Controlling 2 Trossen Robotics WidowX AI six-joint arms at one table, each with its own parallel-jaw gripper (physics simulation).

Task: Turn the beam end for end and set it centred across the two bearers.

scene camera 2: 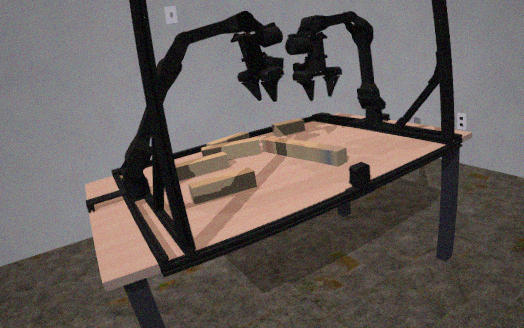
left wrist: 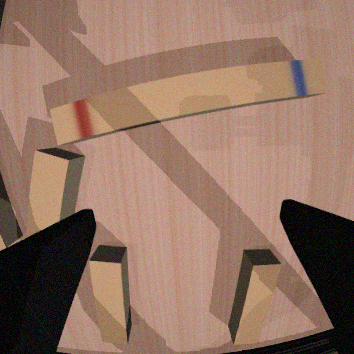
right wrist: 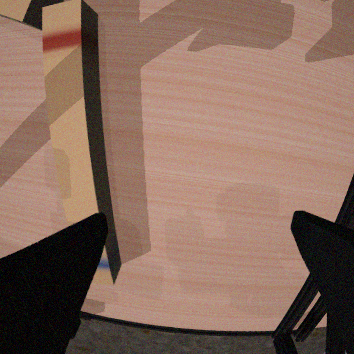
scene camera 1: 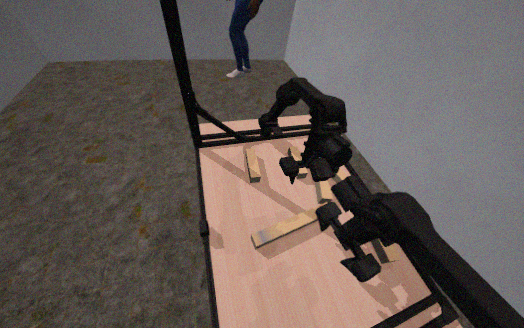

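Pixels of known places: left gripper, fingertip midpoint: (scene camera 2: 267, 100) (left wrist: 188, 214) (scene camera 1: 303, 181); right gripper, fingertip midpoint: (scene camera 2: 320, 98) (right wrist: 201, 222) (scene camera 1: 331, 245); left arm's base at its link origin: (scene camera 2: 138, 196) (scene camera 1: 265, 133); right arm's base at its link origin: (scene camera 2: 374, 123).
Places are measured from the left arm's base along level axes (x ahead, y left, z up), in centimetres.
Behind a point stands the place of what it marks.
Note:
The beam (scene camera 1: 286, 229) @(x 53.7, y -8.7, z 2.5 cm) (scene camera 2: 305, 151) @(x 50.3, y -8.9, z 0.9 cm) (left wrist: 190, 100) @(x 51.0, y -3.8, z 2.5 cm) (right wrist: 75, 160) @(x 52.3, y -3.5, z 2.5 cm) lies flat on the table, crosswise to the bearers and apart from them. In the left wrist view its red band is at the left end and its blue band at the right. Two parallel blocks, apparently the bearers, are one (scene camera 1: 252, 165) @(x 22.7, y -13.4, z 2.5 cm) (scene camera 2: 222, 187) @(x 19.9, y -14.8, z 0.5 cm) (left wrist: 261, 292) @(x 24.2, y -13.2, z 2.5 cm) and another (scene camera 1: 301, 174) @(x 31.5, y 7.8, z 1.6 cm) (scene camera 2: 205, 165) @(x 23.8, y 7.3, z 0.8 cm) (left wrist: 109, 287) @(x 27.2, y 8.7, z 2.5 cm), partly hidden in scene camera 1. My left gripper (scene camera 1: 306, 175) @(x 43.7, y -2.0, z 17.4 cm) (scene camera 2: 267, 99) @(x 43.7, y -2.0, z 17.4 cm) (left wrist: 188, 214) @(x 43.7, y -2.0, z 17.4 cm) is open and empty, high above the table. My right gripper (scene camera 1: 341, 254) (scene camera 2: 321, 97) @(x 64.4, y -1.6, z 14.4 cm) (right wrist: 201, 222) @(x 64.4, y -1.6, z 14.4 cm) is open and empty, also high; its left finger overlaps the beam's blue end in its wrist view.
A loose block (scene camera 1: 324, 191) @(x 42.8, y 13.3, z 3.1 cm) (scene camera 2: 243, 149) @(x 40.1, y 12.7, z 0.7 cm) (left wrist: 49, 190) @(x 41.9, y 13.9, z 3.1 cm) lies close to the beam's red end. Another block (scene camera 1: 383, 252) @(x 70.8, y 23.9, z 1.9 cm) (scene camera 2: 288, 127) @(x 66.7, y 24.5, z 1.0 cm) lies farther back in scene camera 2, and another (scene camera 2: 227, 140) @(x 40.2, y 25.5, z 2.1 cm) lies partly hidden. A black frame (scene camera 2: 300, 223) @(x 26.8, y -38.1, z -3.8 cm) edges the table, with uprights.

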